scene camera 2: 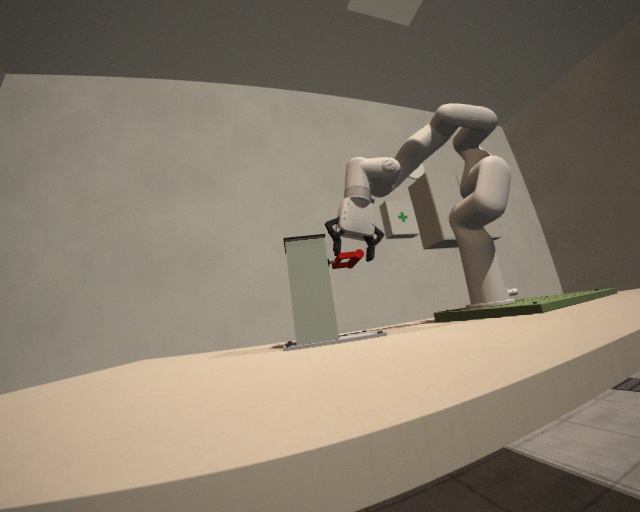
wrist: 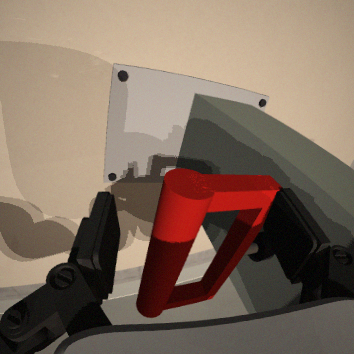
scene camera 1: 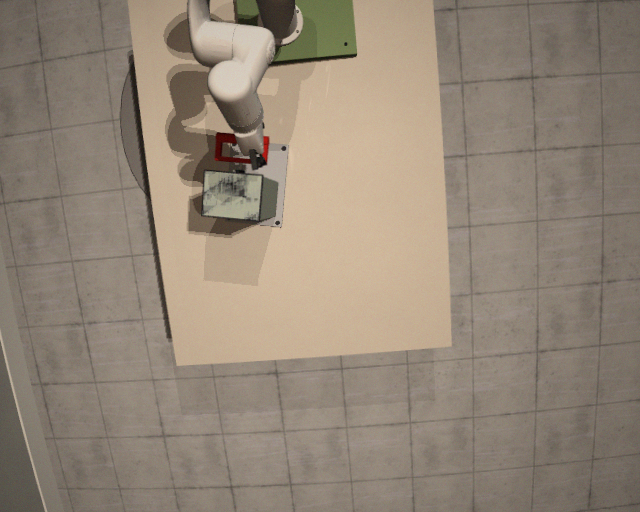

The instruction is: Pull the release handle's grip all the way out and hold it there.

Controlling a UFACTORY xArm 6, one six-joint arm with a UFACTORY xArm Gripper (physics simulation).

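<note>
The red release handle (scene camera 1: 219, 147) (scene camera 2: 358, 255) (wrist: 175, 225) is a rectangular frame with a thick round grip bar. It stands out from the side of a tall grey-green box (scene camera 1: 233, 194) (scene camera 2: 312, 288) (wrist: 192, 145) on a short dark stem (wrist: 257, 250). My gripper (scene camera 1: 257, 159) (scene camera 2: 353, 255) (wrist: 196, 210) is wide open and holds nothing. In the wrist view the handle lies between the spread fingers. The left finger stands clear of the grip bar; the right finger is close beside the frame's rear bar, on the box side. Whether it touches is unclear.
The box stands on a light grey base plate (scene camera 1: 282, 181) (scene camera 2: 362, 336) (wrist: 150, 105) with dark bolts, near the left edge of the beige table (scene camera 1: 362, 213) (scene camera 2: 320, 405). The arm's base is on a green board (scene camera 1: 330, 32) (scene camera 2: 560, 304). A white case with a green cross (scene camera 2: 403, 217) shows behind.
</note>
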